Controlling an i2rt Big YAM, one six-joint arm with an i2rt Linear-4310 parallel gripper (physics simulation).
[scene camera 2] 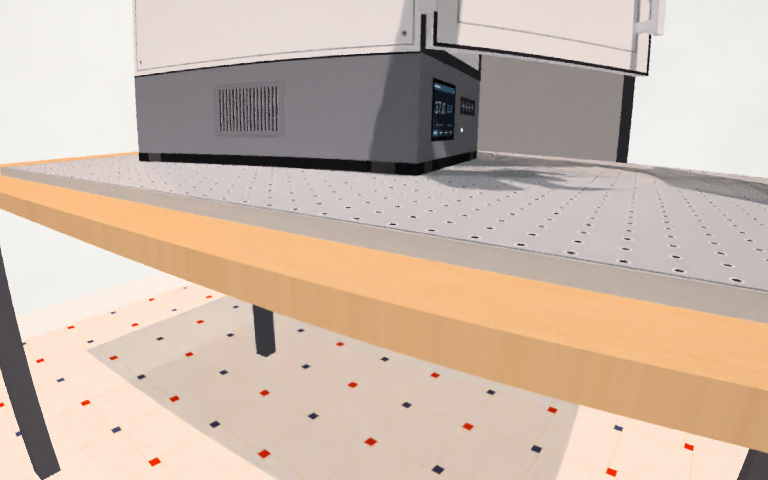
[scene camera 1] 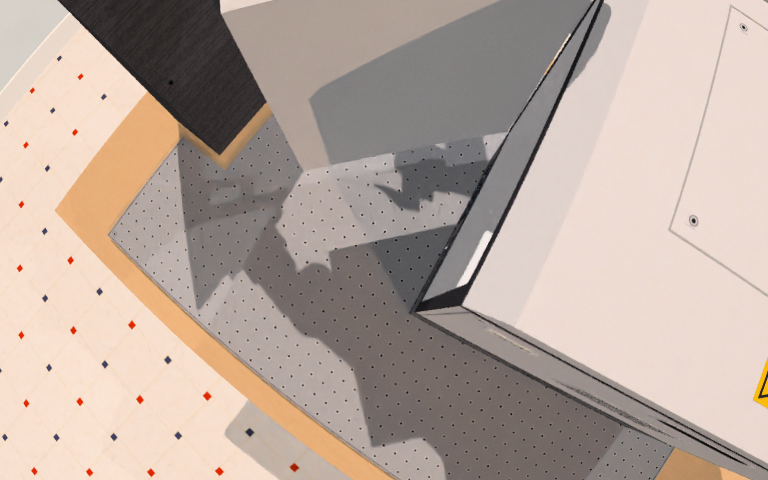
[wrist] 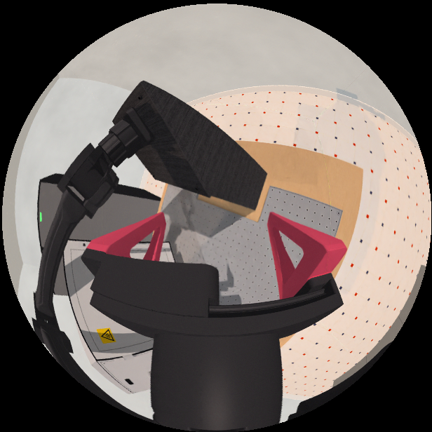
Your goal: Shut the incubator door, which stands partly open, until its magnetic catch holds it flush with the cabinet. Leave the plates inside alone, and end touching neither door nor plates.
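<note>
The incubator (scene camera 1: 600,237) (scene camera 2: 271,28) (wrist: 100,310) has a white upper cabinet and a grey base with a lit display in the scene camera 2 view. Its white door (scene camera 2: 543,36) stands partly open there, swung out from the cabinet's front corner, and the top of the door is cut off. The door's pale handle (scene camera 2: 656,19) sits at the far end from that corner. My gripper (wrist: 216,217) is open and empty, with its two red fingers wide apart above the perforated plate in the wrist view. It is away from the door. The plates inside do not show.
A perforated metal plate (scene camera 1: 317,384) (scene camera 2: 509,215) (wrist: 215,250) lies on the wooden table (scene camera 1: 90,198) (scene camera 2: 396,283) (wrist: 320,170). A dark upright block (scene camera 1: 186,67) (wrist: 200,145) stands at the table's edge. My black arm (wrist: 52,255) curves along the left. A grey box (wrist: 90,215) with a green light stands beside the incubator.
</note>
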